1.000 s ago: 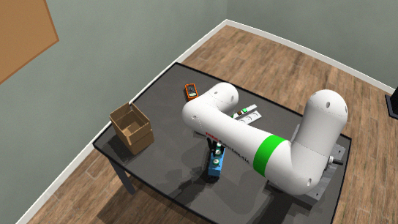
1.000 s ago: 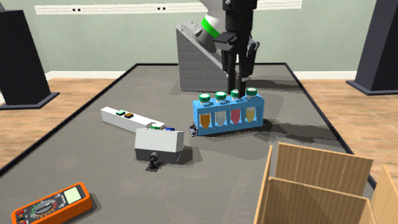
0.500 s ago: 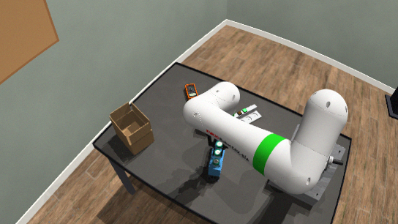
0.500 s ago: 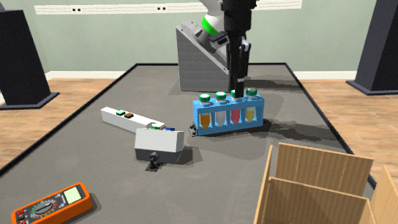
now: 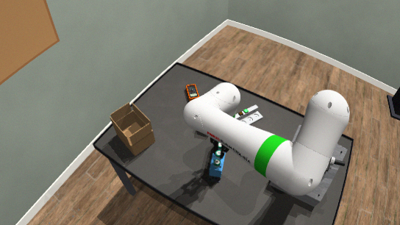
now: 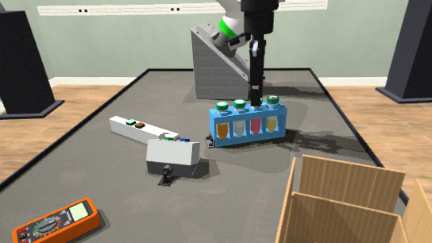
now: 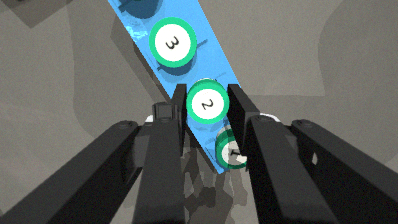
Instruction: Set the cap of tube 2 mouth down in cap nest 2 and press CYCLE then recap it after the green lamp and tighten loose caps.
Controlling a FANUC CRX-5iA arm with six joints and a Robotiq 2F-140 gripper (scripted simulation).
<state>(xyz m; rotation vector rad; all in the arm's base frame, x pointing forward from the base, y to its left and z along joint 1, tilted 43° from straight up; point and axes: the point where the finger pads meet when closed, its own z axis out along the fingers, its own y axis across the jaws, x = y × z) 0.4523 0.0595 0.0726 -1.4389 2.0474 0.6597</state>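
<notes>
My gripper is now 30 mm above the cap 2. Round my hand: cap 1: 10 mm behind, 50 mm to the left, 30 mm below; cap 4: 20 mm ahead, 100 mm to the right, 30 mm below; cap 3: 10 mm ahead, 50 mm to the right, 30 mm below.
</notes>
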